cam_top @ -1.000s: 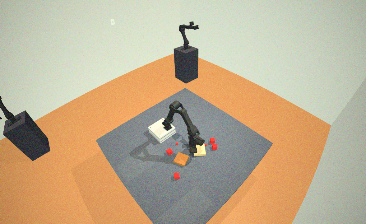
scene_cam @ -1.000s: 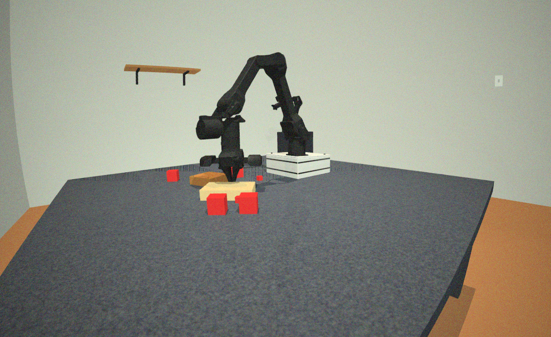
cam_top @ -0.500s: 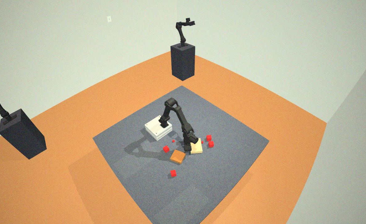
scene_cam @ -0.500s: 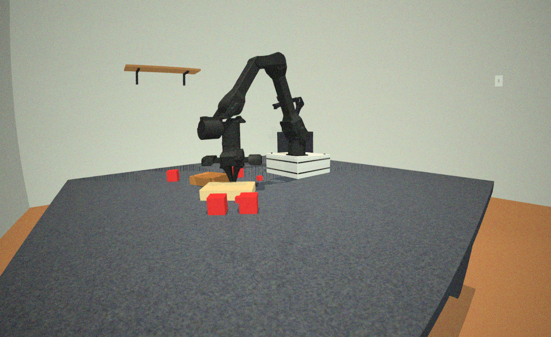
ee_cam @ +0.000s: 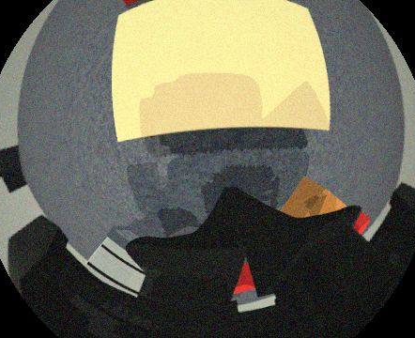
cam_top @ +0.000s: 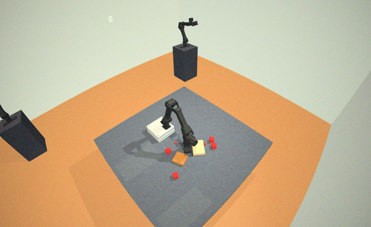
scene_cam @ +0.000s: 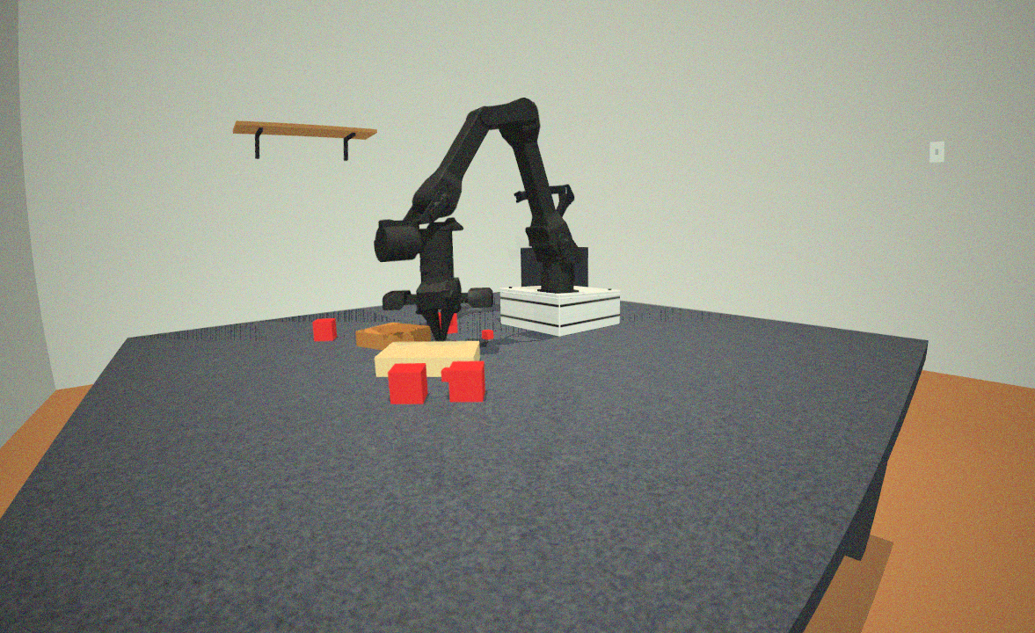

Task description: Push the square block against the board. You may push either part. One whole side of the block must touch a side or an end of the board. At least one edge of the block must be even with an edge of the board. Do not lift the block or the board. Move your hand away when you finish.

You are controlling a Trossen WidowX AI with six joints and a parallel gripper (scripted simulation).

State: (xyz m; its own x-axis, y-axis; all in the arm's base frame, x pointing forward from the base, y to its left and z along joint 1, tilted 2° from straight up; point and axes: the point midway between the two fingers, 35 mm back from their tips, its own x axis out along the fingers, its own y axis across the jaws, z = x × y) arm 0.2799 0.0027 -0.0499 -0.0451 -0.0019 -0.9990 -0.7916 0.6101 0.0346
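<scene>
My gripper tip is 60 mm short of the cream board, 80 mm to the right of it and 10 mm below it. Round my gripper tip: square block 40 mm ahead, 120 mm to the right, 10 mm above.
</scene>
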